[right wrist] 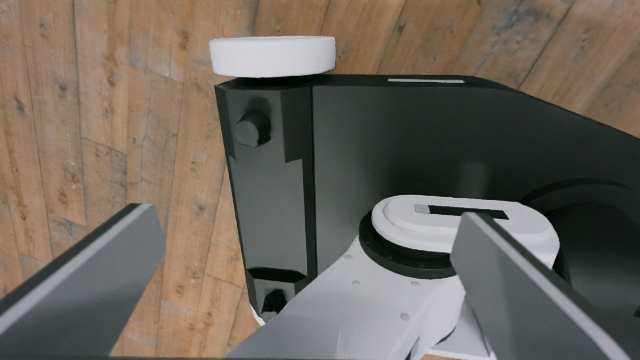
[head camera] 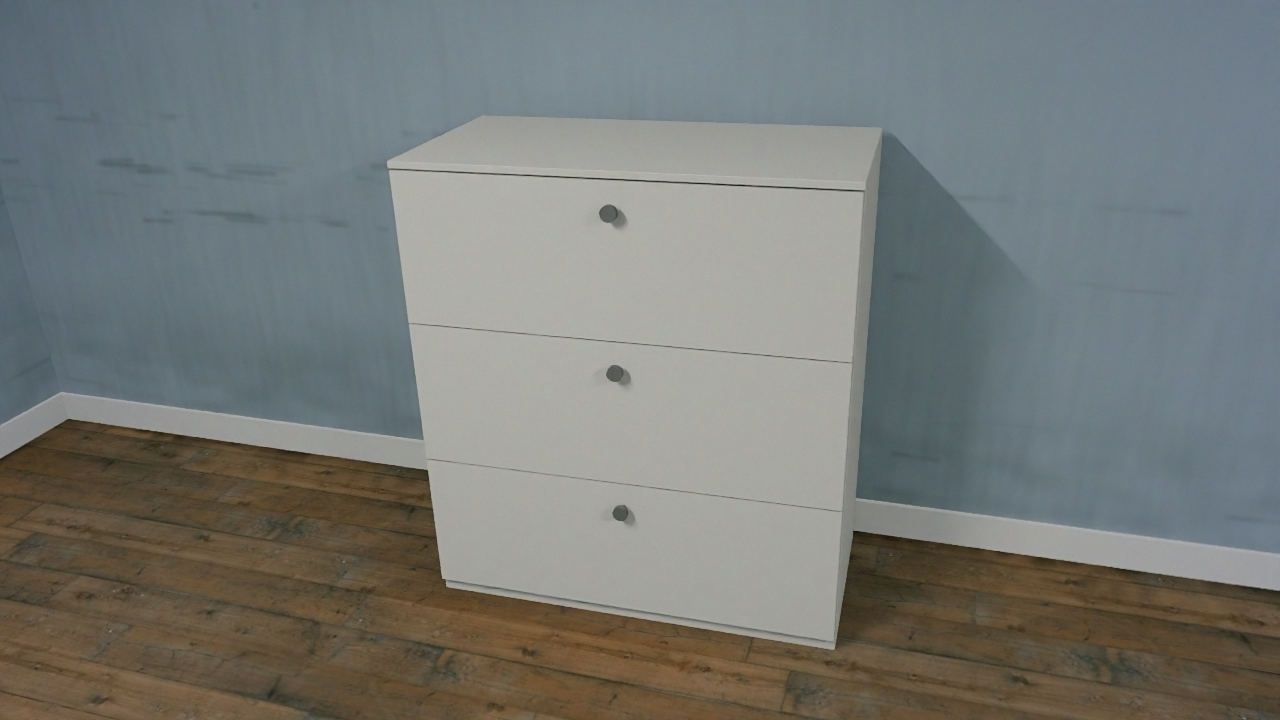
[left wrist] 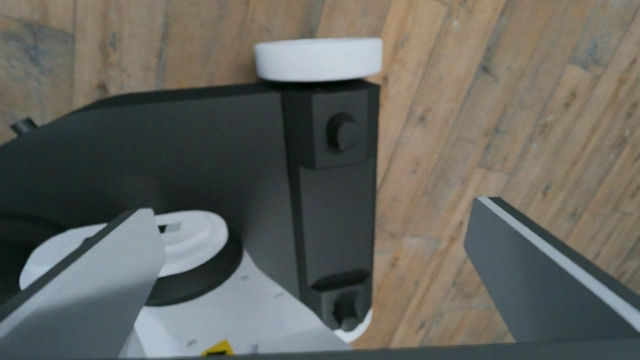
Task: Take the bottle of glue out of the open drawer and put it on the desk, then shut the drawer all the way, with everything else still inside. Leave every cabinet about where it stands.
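Frame: origin at the robot's base, x ahead, y left, z up, level; millimetres.
Seen in the pictures: left gripper, fingertip midpoint: [left wrist: 314, 228]; right gripper, fingertip midpoint: [right wrist: 310, 231].
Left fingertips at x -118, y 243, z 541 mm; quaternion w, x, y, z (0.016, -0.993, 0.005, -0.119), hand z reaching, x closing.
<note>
A point is followed by its place in that frame.
My left gripper [left wrist: 314, 228] @[x -118, y 243, z 541 mm] is open, with the robot's own base and the wooden floor showing beyond its fingers in the left wrist view. My right gripper [right wrist: 310, 231] @[x -150, y -238, z 537 mm] is open too, over the other side of the base in the right wrist view. Neither gripper shows in the head view. A white cabinet [head camera: 626, 268] @[x 1687, y -45, z 843 mm] with three stacked drawers, each with a round grey knob, stands against the wall in the head view; all three drawers are shut. The glue bottle, the open drawer and the desk do not show in these views.
The blue wall [head camera: 223, 223] @[x 2611, y 1037, z 697 mm] with a white skirting board [head camera: 241, 434] @[x 2625, y 1116, z 33 mm] runs behind the cabinet and meets another wall at the far left. The plank floor [head camera: 223, 582] @[x 1922, y 951, z 0 mm] lies in front. The robot's dark base [left wrist: 200, 150] @[x -198, y 156, z 169 mm] [right wrist: 390, 135] @[x -193, y -156, z 169 mm] is below both grippers.
</note>
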